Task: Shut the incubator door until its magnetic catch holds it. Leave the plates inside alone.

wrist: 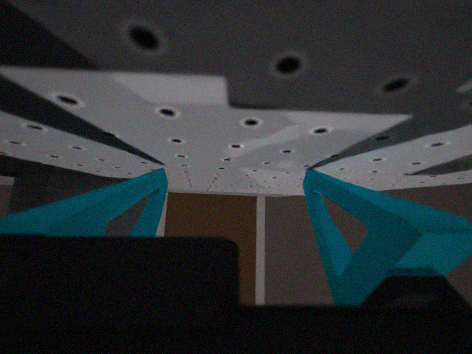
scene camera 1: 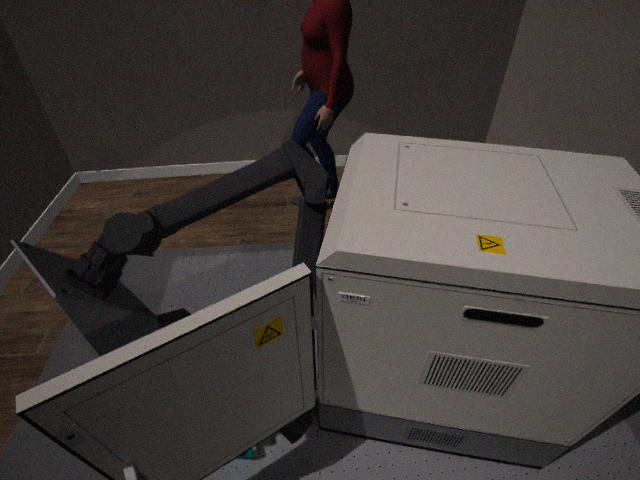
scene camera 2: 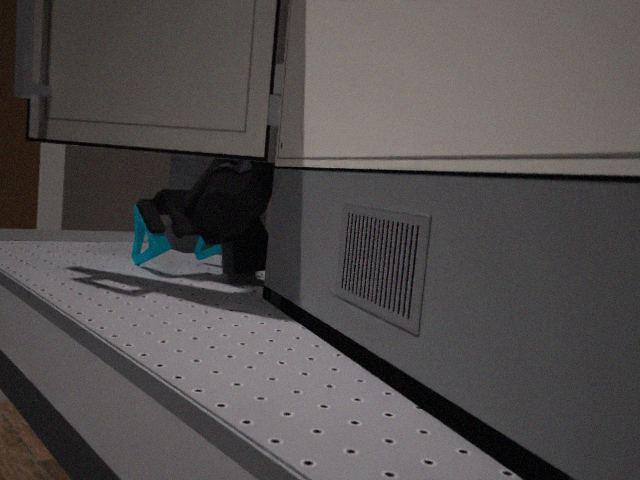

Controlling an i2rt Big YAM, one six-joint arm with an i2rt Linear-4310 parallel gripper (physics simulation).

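Pixels of known places: gripper, fingertip midpoint: (wrist: 235,176) (scene camera 2: 167,258); arm's base, origin of the base link: (scene camera 1: 89,284).
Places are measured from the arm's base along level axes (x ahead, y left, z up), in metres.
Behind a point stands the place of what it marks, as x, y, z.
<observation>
The incubator door (scene camera 1: 180,397) {0.325, -0.236, 0.099} (scene camera 2: 155,62) {0.364, -0.203, -0.075} stands wide open, swung out from the left edge of the incubator (scene camera 1: 382,341) {0.573, -0.111, 0.074} (scene camera 2: 465,93) {0.789, -0.129, -0.132}. An upright handle (scene camera 2: 32,46) {0.276, -0.316, -0.067} sits near the door's free edge. My gripper (scene camera 2: 168,258) {0.252, -0.148, -0.302} (wrist: 235,176) {0.252, -0.148, -0.302} is open and empty, its cyan fingers wide apart. It is low over the perforated table top, at or behind the door's lower edge and near the incubator's base corner. In scene camera 1 the door hides most of it, with a bit of cyan finger (scene camera 1: 247,453) showing below. The plates and the incubator's inside do not show.
The arm (scene camera 1: 227,193) {0.264, 0.161, 0.126} reaches from its base over behind the door and bends down beside the incubator's left side. The perforated table (scene camera 1: 392,459) {0.636, -0.149, -0.308} (scene camera 2: 248,382) {0.721, -0.211, -0.308} extends under the door. A person in a red top (scene camera 1: 328,46) stands behind the incubator.
</observation>
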